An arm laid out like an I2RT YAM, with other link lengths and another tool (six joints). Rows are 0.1 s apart.
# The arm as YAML. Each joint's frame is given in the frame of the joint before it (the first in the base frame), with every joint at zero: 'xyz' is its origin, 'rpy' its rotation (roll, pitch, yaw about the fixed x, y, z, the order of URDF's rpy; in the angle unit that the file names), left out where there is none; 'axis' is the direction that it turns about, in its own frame. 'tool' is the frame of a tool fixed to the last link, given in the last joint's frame.
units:
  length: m
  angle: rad
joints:
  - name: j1
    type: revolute
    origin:
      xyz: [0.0, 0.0, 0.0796]
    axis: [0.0, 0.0, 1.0]
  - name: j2
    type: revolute
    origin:
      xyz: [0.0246, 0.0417, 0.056]
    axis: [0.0, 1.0, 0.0]
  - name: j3
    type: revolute
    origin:
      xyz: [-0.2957, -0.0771, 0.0]
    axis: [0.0, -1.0, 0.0]
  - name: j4
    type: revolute
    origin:
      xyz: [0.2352, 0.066, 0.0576]
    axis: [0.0, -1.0, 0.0]
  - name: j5
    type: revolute
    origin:
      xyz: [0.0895, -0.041, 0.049]
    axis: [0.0, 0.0, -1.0]
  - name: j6
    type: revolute
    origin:
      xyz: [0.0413, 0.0, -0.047]
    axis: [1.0, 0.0, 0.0]
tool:
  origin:
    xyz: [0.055, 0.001, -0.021]
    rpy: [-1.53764, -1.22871, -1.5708]
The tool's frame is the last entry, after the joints.
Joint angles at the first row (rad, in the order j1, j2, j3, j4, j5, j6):
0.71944, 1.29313, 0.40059, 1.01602, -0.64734, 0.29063
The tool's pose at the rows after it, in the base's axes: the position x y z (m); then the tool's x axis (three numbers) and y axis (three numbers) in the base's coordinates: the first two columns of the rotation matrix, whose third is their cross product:
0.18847 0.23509 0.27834 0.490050 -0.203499 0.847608 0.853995 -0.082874 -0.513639
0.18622 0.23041 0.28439 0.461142 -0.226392 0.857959 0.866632 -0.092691 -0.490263
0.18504 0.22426 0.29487 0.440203 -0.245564 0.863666 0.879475 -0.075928 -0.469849
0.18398 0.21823 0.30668 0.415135 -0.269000 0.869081 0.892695 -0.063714 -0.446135
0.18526 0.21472 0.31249 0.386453 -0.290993 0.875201 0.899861 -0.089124 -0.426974
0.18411 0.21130 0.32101 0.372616 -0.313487 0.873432 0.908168 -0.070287 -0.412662
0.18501 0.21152 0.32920 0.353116 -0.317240 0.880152 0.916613 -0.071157 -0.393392
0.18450 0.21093 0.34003 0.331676 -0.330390 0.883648 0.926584 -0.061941 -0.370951
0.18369 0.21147 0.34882 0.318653 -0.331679 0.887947 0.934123 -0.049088 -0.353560
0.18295 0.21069 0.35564 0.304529 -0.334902 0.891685 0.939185 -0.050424 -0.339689
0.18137 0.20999 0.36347 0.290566 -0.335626 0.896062 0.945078 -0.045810 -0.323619
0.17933 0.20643 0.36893 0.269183 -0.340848 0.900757 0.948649 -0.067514 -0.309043
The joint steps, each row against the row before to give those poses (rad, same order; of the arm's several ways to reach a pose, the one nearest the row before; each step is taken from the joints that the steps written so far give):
-0.00068, -0.01019, -0.00862, 0.02030, 0.00620, 0.00298
-0.00201, -0.03391, -0.00846, -0.00101, 0.01705, -0.01248
-0.02035, -0.03104, 0.00438, 0.00579, -0.02483, 0.00891
-0.01911, -0.03201, 0.00843, 0.00430, -0.01786, 0.00866
-0.00515, -0.02381, 0.00499, -0.01534, 0.02550, -0.01660
-0.01246, -0.00974, 0.00305, 0.03218, -0.01574, 0.02087
-0.00119, -0.01162, 0.02559, -0.02631, -0.00213, -0.01307
-0.00205, -0.01212, 0.02383, -0.00651, -0.00597, -0.00107
0.00011, -0.00842, 0.02588, -0.01778, -0.01325, -0.00327
-0.00019, -0.01476, 0.01902, -0.02611, -0.00043, -0.00936
0.00020, -0.01550, 0.02237, -0.02833, -0.00692, -0.00855
-0.00003, -0.03267, 0.01133, -0.04709, 0.01694, -0.02313

